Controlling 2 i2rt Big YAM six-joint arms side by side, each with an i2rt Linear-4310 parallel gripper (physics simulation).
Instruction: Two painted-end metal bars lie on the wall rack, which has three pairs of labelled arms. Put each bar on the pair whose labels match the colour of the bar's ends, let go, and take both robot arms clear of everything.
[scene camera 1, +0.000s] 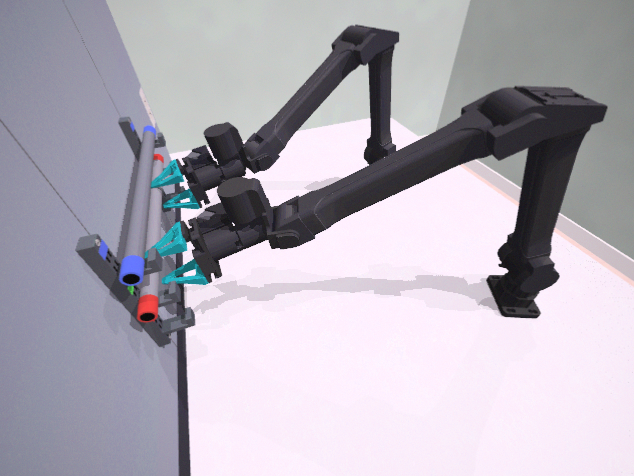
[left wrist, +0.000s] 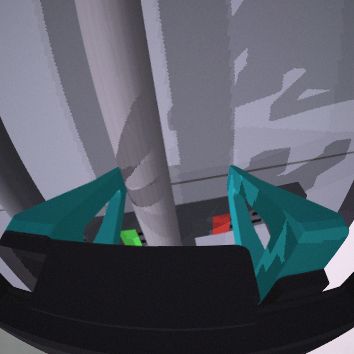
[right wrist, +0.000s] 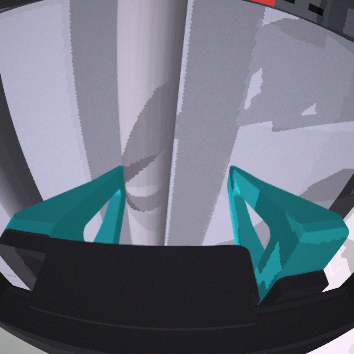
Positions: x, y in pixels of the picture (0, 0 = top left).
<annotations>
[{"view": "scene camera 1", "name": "my left gripper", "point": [153, 269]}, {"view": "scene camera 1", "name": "my right gripper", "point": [156, 196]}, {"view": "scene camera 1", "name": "red-ended bar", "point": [148, 299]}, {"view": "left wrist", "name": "my left gripper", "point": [176, 174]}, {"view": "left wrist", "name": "red-ended bar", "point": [116, 48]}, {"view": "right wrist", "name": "my right gripper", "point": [176, 174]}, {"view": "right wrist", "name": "red-ended bar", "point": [149, 48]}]
</annotations>
